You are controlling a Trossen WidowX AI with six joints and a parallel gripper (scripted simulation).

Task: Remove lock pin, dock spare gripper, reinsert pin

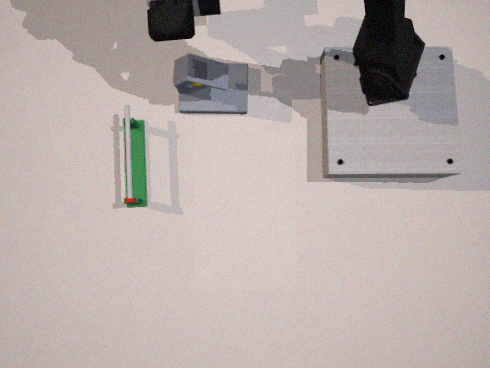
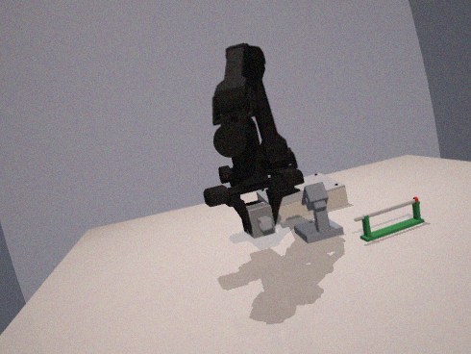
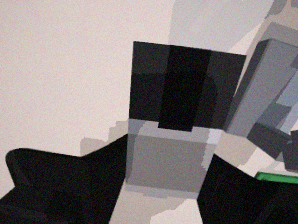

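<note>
My gripper tip is 20 mm past the grey mount and 130 mm to the right of it. From my gripper tip the other things lie so: spare gripper (10 mm behind, 20 mm above); then green cradle (110 mm ahead, 230 mm to the left, 30 mm below).
</note>
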